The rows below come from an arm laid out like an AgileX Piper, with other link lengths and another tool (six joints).
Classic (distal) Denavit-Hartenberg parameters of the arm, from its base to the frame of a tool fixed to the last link. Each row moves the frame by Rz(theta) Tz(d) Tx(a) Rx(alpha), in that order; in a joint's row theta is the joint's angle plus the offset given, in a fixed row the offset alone. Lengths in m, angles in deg.
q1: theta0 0, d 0.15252, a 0, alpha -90
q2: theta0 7.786, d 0, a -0.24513, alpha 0
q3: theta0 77.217, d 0, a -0.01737, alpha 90
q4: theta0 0, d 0.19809, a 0, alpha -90
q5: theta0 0, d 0, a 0, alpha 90
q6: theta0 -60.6, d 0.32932, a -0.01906, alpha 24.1
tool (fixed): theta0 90, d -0.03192, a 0, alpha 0
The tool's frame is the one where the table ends.
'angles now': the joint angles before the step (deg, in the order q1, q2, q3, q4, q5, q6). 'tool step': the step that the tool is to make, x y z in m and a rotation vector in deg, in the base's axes. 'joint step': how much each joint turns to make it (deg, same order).
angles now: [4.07, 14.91, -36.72, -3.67, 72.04, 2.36]
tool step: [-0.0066, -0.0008, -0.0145, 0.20, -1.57, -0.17]
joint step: [0.02, -6.37, 4.57, -0.07, 0.24, 0.20]
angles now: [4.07, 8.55, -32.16, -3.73, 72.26, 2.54]
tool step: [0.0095, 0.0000, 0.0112, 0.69, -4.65, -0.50]
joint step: [-0.03, -3.01, 1.19, -0.19, -2.82, 0.82]
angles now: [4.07, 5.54, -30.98, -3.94, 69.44, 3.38]
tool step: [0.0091, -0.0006, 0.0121, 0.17, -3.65, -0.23]
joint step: [0.00, -1.24, 0.52, -0.34, -2.92, 0.39]
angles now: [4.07, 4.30, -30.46, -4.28, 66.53, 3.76]
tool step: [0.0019, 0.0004, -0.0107, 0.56, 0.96, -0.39]
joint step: [0.01, -0.01, 2.40, 0.00, -1.42, 0.84]
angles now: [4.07, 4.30, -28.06, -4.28, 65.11, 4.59]
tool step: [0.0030, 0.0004, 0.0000, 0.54, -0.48, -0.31]
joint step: [0.05, -0.02, 0.76, -0.04, -1.21, 0.72]
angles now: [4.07, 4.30, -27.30, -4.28, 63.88, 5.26]
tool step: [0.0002, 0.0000, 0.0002, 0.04, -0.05, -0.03]
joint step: [0.00, 0.01, 0.01, 0.00, -0.07, 0.05]
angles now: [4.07, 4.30, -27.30, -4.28, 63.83, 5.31]
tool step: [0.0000, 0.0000, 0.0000, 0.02, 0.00, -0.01]
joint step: [0.01, 0.00, 0.00, -0.01, 0.00, 0.03]
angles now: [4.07, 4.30, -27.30, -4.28, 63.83, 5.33]
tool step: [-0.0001, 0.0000, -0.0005, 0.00, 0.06, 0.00]
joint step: [0.00, -0.02, 0.08, 0.00, 0.01, 0.01]
